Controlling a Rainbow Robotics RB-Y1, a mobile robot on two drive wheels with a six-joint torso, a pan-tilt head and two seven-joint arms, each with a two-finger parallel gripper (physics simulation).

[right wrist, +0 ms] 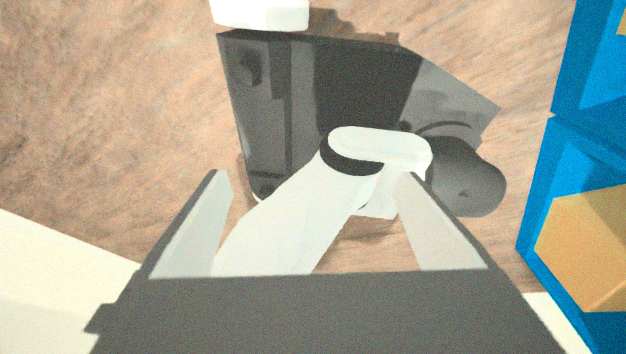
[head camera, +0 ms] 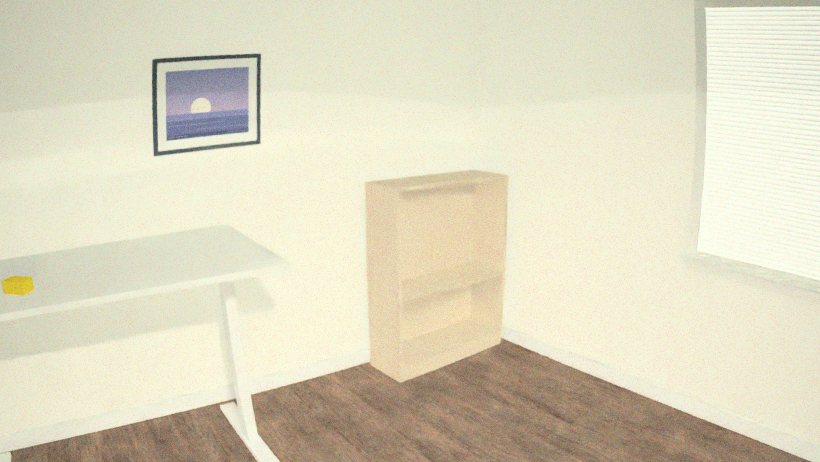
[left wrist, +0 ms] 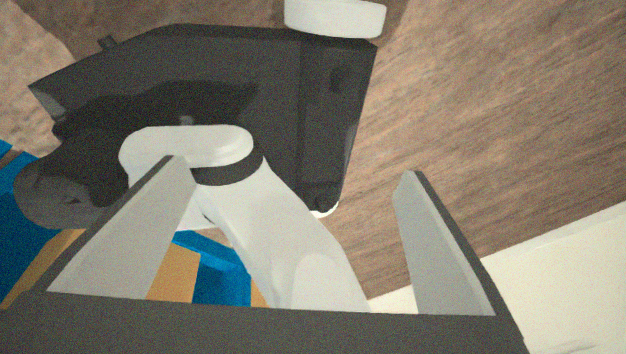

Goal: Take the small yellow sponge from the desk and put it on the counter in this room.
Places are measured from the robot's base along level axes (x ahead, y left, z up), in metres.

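Pixels of known places: left gripper, between the fingertips: [left wrist: 295, 177]; right gripper, between the fingertips: [right wrist: 315, 181].
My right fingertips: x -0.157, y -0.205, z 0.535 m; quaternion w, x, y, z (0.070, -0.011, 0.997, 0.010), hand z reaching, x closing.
Observation:
Behind a point stands the place of what it marks.
A small yellow sponge [head camera: 17, 285] {x 1.290, y 1.253, z 0.984 m} lies on the white desk [head camera: 143, 258] {x 1.742, y 0.939, z 0.950 m}, at the far left edge of the head camera view, near the desk's front edge. The counter cannot be made out in these views. My left gripper [left wrist: 295, 177] {x -0.130, y 0.238, z 0.539 m} is open, with no object between its fingers; it hangs beside my own base and arm. My right gripper [right wrist: 315, 181] {x -0.157, y -0.205, z 0.535 m} is open too, with no object between its fingers, on the other side of my base. Neither gripper shows in the head camera view, and both are away from the sponge.
A low wooden bookshelf [head camera: 382, 281] {x 2.664, y 0.017, z 0.555 m} stands in the corner, right of the desk. A framed picture [head camera: 207, 105] {x 2.320, y 0.817, z 1.512 m} hangs on the wall. A window with blinds [head camera: 760, 137] {x 1.812, y -1.635, z 1.429 m} is at the right. Blue shelving [left wrist: 222, 285] [right wrist: 530, 200] with cardboard boxes [left wrist: 175, 272] [right wrist: 582, 245] stands near my base.

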